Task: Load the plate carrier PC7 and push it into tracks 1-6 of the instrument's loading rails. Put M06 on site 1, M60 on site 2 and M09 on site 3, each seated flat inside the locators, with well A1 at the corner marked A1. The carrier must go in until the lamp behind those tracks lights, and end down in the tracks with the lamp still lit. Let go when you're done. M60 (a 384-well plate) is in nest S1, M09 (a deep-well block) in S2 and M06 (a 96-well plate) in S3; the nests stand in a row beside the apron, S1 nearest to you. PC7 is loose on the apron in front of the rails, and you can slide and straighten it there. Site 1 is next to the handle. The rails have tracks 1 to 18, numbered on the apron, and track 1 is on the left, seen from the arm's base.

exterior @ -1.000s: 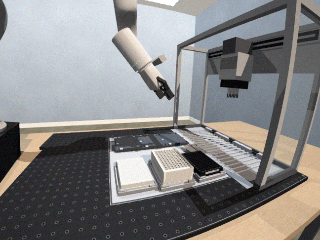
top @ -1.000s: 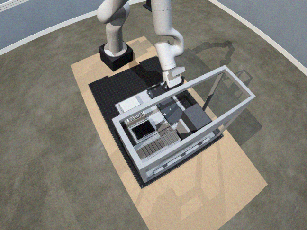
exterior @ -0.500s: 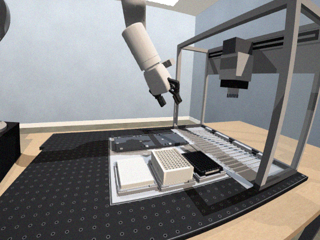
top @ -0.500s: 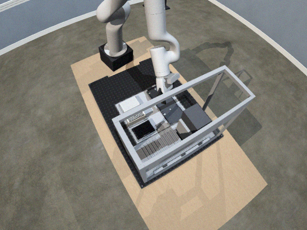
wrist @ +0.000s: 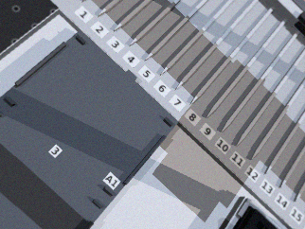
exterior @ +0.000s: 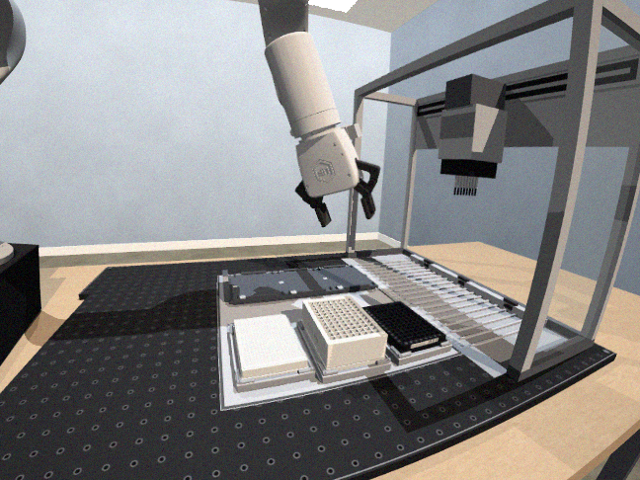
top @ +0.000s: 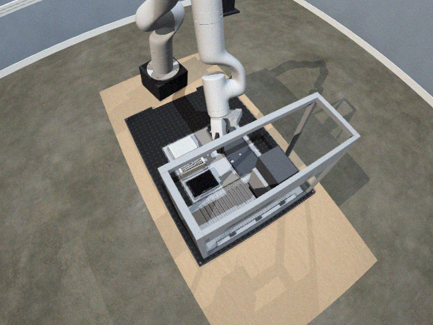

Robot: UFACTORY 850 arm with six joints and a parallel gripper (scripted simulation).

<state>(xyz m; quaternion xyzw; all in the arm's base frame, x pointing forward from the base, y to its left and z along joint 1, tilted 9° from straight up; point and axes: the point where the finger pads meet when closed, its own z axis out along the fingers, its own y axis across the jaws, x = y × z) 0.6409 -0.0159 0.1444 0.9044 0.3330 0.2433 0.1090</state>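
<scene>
Right now the white 96-well plate is 14 cm to the right of my hand, 14 cm below it and 7 cm behind it. Round my hand: dark carrier PC7: 16 cm below, 10 cm to the left, 5 cm behind; then black 96-well plate M06: 16 cm below, 14 cm to the right, 4 cm ahead; then nest S2: 17 cm below, 14 cm to the right, 7 cm behind.
</scene>
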